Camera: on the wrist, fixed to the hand. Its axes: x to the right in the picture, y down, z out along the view.
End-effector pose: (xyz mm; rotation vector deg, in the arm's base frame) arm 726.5 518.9 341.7 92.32 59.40 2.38
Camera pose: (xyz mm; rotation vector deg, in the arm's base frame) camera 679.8 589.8 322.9 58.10 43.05 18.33
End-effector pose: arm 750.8 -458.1 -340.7 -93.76 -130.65 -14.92
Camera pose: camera 717.8 -472.6 -261.5 107.64 120.73 53.81
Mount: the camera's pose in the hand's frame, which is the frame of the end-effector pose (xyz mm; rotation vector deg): 25.4 -38.9 -73.5 -39.25 -6.66 4.66
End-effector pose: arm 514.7 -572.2 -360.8 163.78 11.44 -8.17
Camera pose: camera 539.7 -511.8 -303.5 124.08 4.82 -10.40
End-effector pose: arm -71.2 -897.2 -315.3 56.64 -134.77 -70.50
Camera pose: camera -32.2 -974.2 -305.0 33.91 -102.31 -109.06
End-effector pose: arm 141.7 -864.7 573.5 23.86 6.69 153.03
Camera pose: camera 112.9 -819.9 504.8 19.86 -47.94 145.91
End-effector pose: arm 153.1 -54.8 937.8 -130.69 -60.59 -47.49
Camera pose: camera 111.9 -66.9 1013.4 155.99 42.07 62.05
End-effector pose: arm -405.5 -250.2 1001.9 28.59 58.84 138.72
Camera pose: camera -452.1 -254.7 928.7 24.50 5.43 147.33
